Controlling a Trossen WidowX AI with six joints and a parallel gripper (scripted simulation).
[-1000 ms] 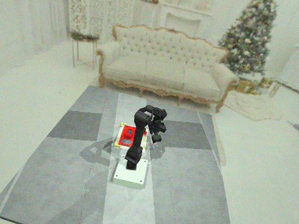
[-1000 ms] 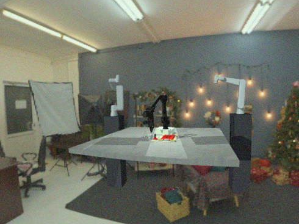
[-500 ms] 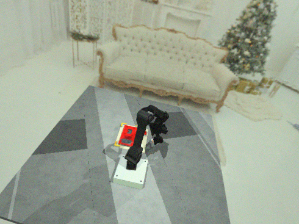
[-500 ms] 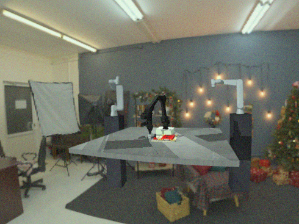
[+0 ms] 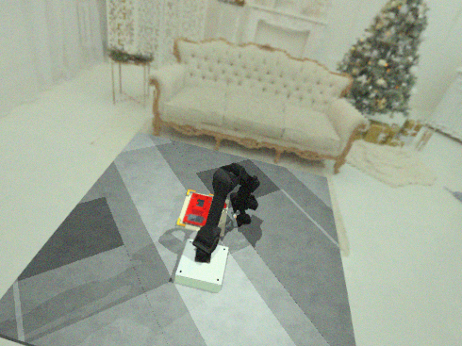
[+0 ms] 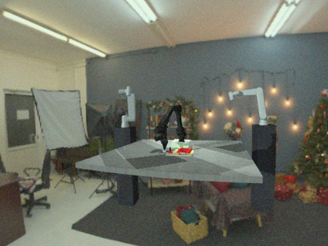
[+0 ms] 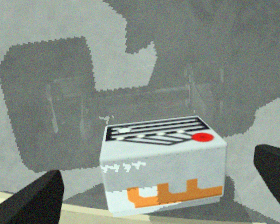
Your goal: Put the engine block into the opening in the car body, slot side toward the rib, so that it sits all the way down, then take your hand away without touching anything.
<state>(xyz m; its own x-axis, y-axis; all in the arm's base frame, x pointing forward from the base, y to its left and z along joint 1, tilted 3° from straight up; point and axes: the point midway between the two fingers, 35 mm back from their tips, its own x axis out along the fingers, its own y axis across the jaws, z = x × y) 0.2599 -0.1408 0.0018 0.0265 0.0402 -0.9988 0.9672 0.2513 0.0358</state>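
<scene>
Now: gripper tip 1 cm above the engine block.
</scene>
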